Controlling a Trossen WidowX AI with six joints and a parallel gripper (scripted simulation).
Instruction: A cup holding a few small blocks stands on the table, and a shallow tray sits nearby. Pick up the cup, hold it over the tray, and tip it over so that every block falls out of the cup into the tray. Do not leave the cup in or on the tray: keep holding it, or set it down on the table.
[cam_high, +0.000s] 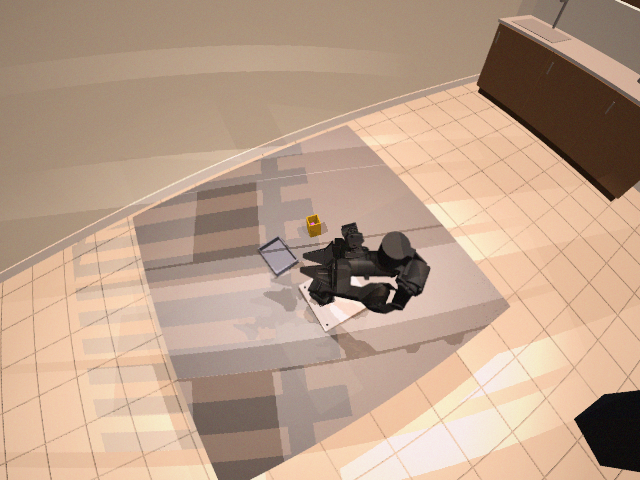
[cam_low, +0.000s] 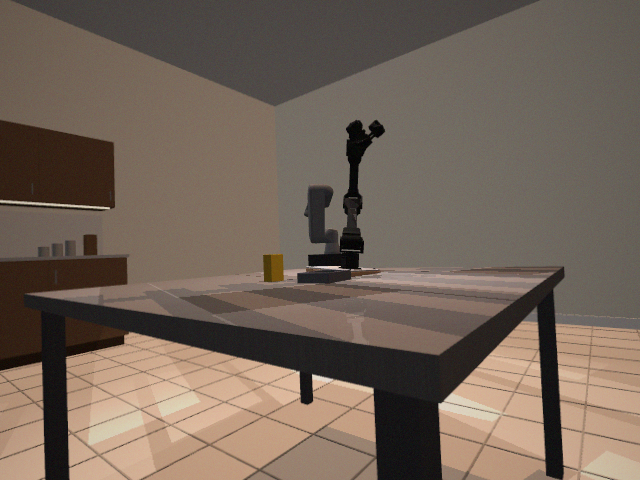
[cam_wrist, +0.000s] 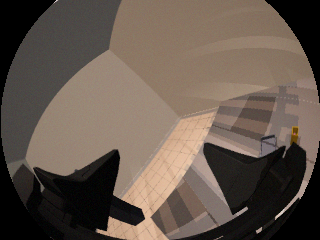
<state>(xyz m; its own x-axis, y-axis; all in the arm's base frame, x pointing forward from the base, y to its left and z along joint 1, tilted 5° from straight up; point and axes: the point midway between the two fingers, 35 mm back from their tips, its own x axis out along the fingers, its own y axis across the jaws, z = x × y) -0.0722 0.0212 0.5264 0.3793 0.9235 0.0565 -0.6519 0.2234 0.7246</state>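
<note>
The purple block lies 500 mm below my gripper tip, 400 mm ahead of it and 150 mm to the right of it. From my gripper tip the other things lie so: red block (520 mm below, 390 mm ahead, 160 mm to the right); orange block (530 mm below, 400 mm ahead, 150 mm to the right); yellow square cup (520 mm below, 390 mm ahead, 160 mm to the right).
</note>
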